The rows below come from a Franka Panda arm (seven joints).
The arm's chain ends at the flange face. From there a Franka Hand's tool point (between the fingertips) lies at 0.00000 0.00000 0.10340 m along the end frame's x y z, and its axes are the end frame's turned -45 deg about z.
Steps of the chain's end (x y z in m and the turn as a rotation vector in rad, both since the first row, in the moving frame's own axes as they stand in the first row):
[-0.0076 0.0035 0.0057 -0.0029 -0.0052 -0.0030]
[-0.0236 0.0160 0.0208 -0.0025 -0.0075 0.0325]
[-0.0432 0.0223 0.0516 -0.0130 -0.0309 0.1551]
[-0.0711 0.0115 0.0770 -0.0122 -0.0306 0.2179]
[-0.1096 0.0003 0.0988 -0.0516 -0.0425 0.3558]
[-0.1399 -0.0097 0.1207 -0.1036 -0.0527 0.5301]
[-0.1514 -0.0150 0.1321 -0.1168 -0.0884 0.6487]
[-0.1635 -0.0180 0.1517 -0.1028 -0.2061 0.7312]
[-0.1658 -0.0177 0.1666 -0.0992 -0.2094 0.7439]
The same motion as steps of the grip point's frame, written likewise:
[-0.0084 -0.0031 0.0057 0.0016 -0.0057 -0.0030]
[-0.0287 -0.0058 0.0208 0.0035 -0.0071 0.0325]
[-0.0494 -0.0163 0.0515 0.0127 -0.0310 0.1551]
[-0.0614 -0.0438 0.0769 0.0130 -0.0303 0.2179]
[-0.0846 -0.0778 0.0986 -0.0064 -0.0665 0.3558]
[-0.1039 -0.1052 0.1200 -0.0360 -0.1105 0.5301]
[-0.1110 -0.1204 0.1310 -0.0201 -0.1451 0.6487]
[-0.1207 -0.1430 0.1491 0.0730 -0.2184 0.7312]
[-0.1222 -0.1450 0.1640 0.0779 -0.2182 0.7439]

